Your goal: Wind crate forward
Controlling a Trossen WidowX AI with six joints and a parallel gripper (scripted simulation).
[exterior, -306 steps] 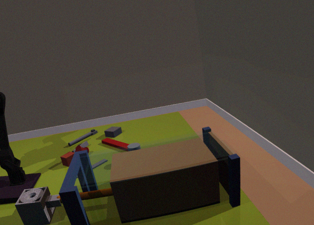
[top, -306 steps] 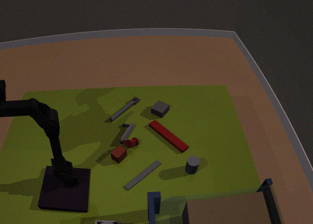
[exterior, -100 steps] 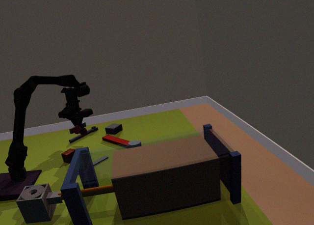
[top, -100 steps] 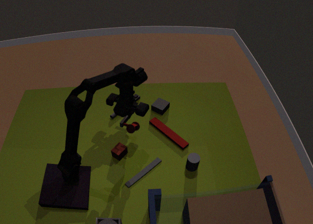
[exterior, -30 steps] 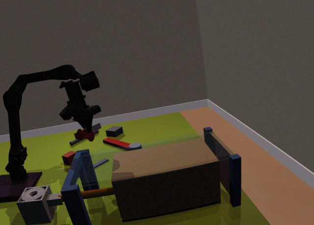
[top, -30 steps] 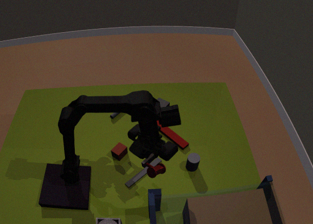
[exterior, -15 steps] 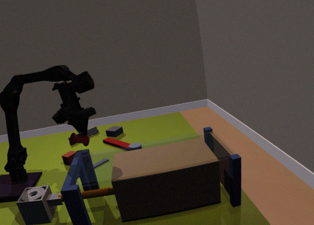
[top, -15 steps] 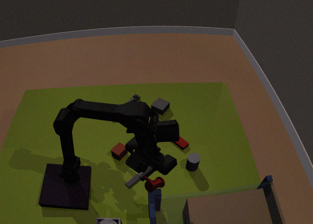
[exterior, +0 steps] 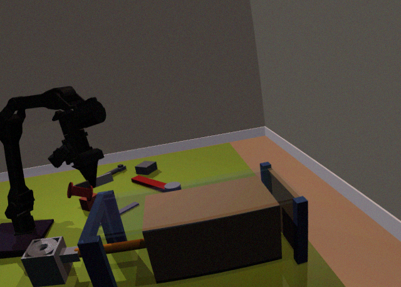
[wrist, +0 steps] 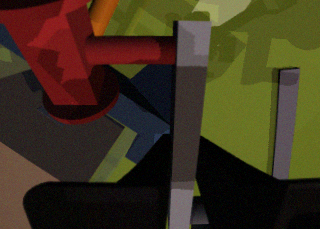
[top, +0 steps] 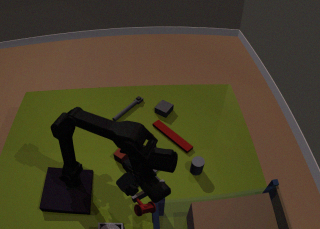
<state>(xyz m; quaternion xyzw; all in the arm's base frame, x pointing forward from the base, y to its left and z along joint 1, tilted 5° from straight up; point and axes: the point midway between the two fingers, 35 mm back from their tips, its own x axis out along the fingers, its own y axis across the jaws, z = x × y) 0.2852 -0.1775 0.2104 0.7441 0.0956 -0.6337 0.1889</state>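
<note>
Right now my gripper tip is 5 cm to the left of the red crank grip, 3 cm past it and 2 cm below it. From my gripper tip the other things lie so: flat grey strip 18 cm below, 17 cm to the left, 2 cm ahead; winch handle 1 cm to the right, 1 cm behind, 1 cm above; blue steel frame 12 cm to the right, 8 cm below.
</note>
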